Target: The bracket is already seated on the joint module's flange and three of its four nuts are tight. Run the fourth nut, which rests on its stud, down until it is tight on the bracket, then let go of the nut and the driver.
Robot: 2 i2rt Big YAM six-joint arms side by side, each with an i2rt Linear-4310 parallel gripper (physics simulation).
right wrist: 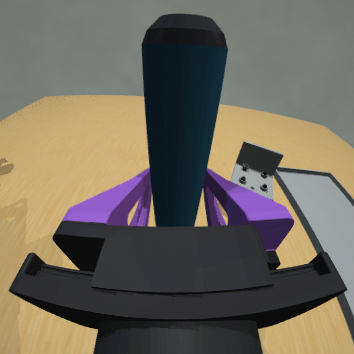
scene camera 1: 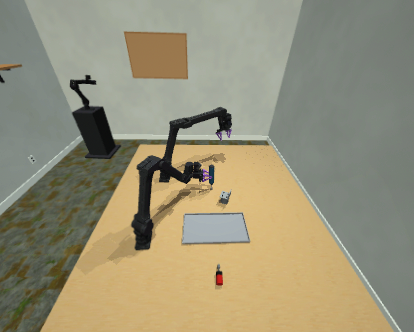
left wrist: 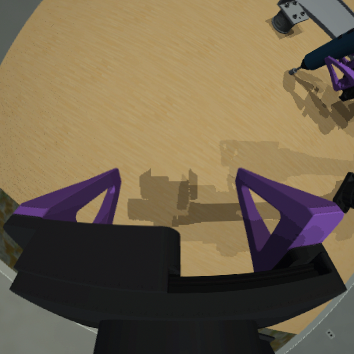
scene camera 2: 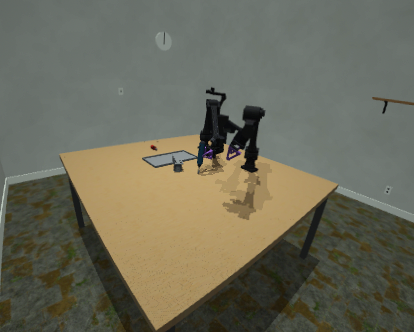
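Pixels of known places: left gripper, fingertip midpoint: [scene camera 1: 225, 139] [left wrist: 177, 174] [scene camera 2: 228, 156]; right gripper, fingertip midpoint: [right wrist: 177, 174] [scene camera 1: 212, 175] [left wrist: 329, 50] [scene camera 2: 200, 155]; left arm's base at its link origin: [scene camera 1: 165, 177] [left wrist: 345, 191] [scene camera 2: 249, 169]; right arm's base at its link origin: [scene camera 1: 144, 240].
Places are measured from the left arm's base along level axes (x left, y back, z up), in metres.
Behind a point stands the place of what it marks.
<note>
The grey bracket [scene camera 1: 226, 195] @[x -0.259, y -0.519, z 0.066 m] [right wrist: 262, 157] @[x -0.270, y -0.535, z 0.093 m] sits on the dark joint module [scene camera 2: 178, 168] @[x -0.228, y -0.520, z 0.027 m] [left wrist: 282, 23] @[x -0.226, y -0.509, z 0.030 m]. Nuts on studs [right wrist: 243, 180] @[x -0.232, y -0.496, z 0.071 m] show on its face in the right wrist view; how tight each is cannot be told. My right gripper [scene camera 1: 208, 175] @[x -0.126, y -0.409, z 0.142 m] [scene camera 2: 204, 153] @[x -0.126, y -0.409, z 0.142 m] [right wrist: 177, 174] @[x -0.126, y -0.409, z 0.142 m] is shut on the dark blue driver [scene camera 1: 211, 173] @[x -0.143, y -0.402, z 0.181 m] [scene camera 2: 201, 152] @[x -0.109, y -0.415, z 0.167 m] [left wrist: 327, 51] @[x -0.108, y -0.415, z 0.150 m] [right wrist: 184, 115] @[x -0.125, y -0.382, z 0.200 m]. The driver is roughly upright, its tip low over the table beside the module, apart from it. My left gripper [scene camera 1: 224, 134] @[x 0.253, y -0.529, z 0.270 m] [scene camera 2: 233, 152] @[x 0.253, y -0.529, z 0.270 m] [left wrist: 177, 174] @[x 0.253, y -0.529, z 0.270 m] is open and empty, high above the table and away from the bracket.
A grey tray [scene camera 1: 215, 228] @[x -0.501, y -0.432, z 0.004 m] [scene camera 2: 170, 158] [left wrist: 327, 15] @[x -0.462, y -0.398, z 0.004 m] [right wrist: 327, 210] with a dark rim lies close to the module. A red-handled tool [scene camera 1: 219, 278] @[x -0.809, y -0.441, z 0.033 m] [scene camera 2: 153, 147] @[x -0.776, y -0.453, z 0.026 m] lies on the table [scene camera 1: 290, 260] @[x -0.698, y -0.861, z 0.000 m] [scene camera 2: 200, 225] @[x 0.345, y -0.762, z 0.000 m] beyond the tray.
</note>
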